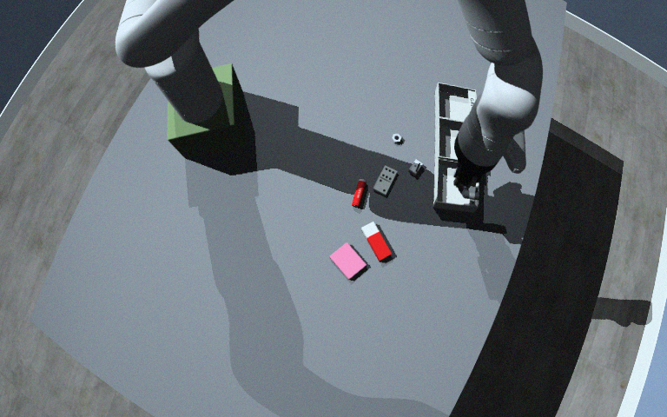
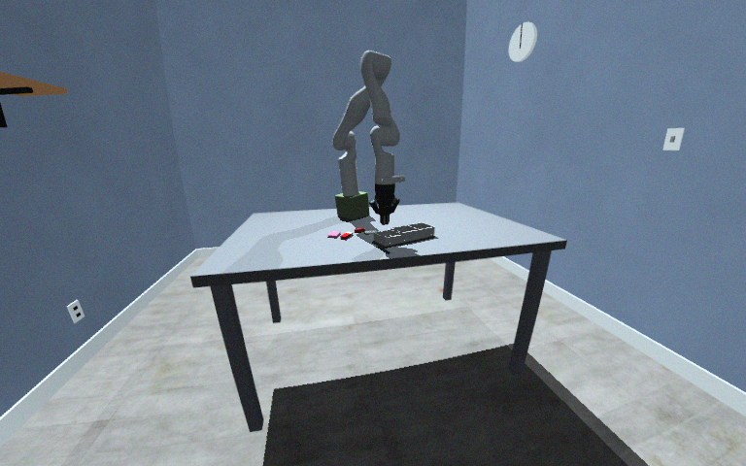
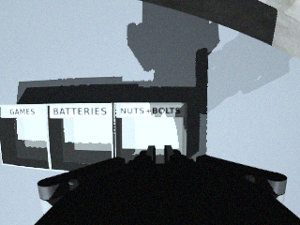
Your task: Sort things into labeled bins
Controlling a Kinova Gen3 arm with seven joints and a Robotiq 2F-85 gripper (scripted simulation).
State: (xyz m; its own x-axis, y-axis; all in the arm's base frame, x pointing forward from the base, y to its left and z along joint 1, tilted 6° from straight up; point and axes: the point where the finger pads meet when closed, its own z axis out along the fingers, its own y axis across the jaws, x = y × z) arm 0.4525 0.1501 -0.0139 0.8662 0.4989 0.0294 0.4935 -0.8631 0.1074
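My hand is 4 cm past the bin row, 9 cm to the right of it and 7 cm above it. Round my hand: white domino 11 cm behind, 5 cm to the right, 8 cm below; then red-and-white eraser 7 cm behind, 15 cm to the right, 8 cm below; then nut 14 cm behind, 3 cm to the left, 8 cm below.
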